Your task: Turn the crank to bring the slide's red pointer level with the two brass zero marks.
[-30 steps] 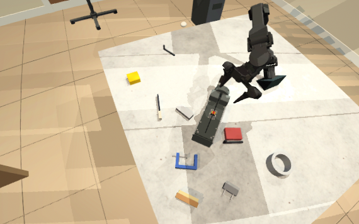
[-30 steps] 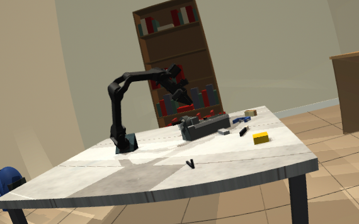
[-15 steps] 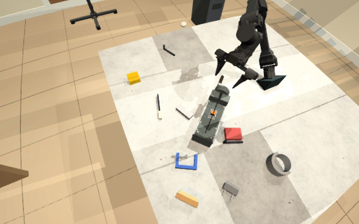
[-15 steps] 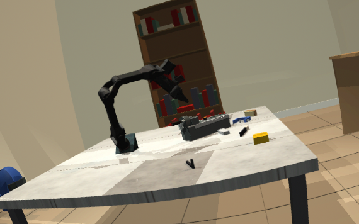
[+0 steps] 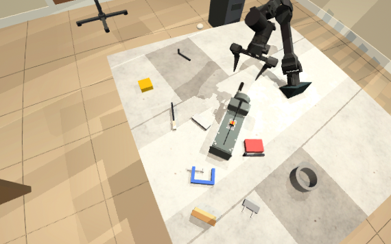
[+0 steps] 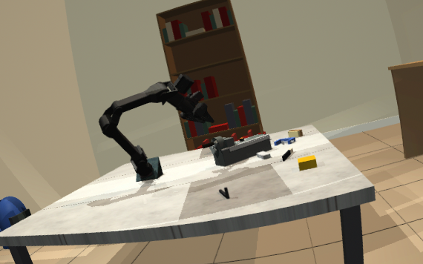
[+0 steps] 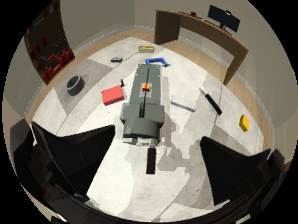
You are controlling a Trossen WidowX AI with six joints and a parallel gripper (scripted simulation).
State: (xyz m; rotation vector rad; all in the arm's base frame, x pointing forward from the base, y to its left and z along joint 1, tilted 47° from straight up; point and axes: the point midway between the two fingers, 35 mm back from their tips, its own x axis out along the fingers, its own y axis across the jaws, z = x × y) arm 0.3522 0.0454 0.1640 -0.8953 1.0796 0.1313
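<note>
Right now my gripper tip is 2 cm past the crank handle, 1 cm to the left of it and 9 cm above it. From my gripper tip the other things lie so: grey block (19 cm ahead, 1 cm to the left, 19 cm below); red pointer (11 cm ahead, 11 cm to the left, 12 cm below); red block (6 cm ahead, 22 cm to the left, 19 cm below).
</note>
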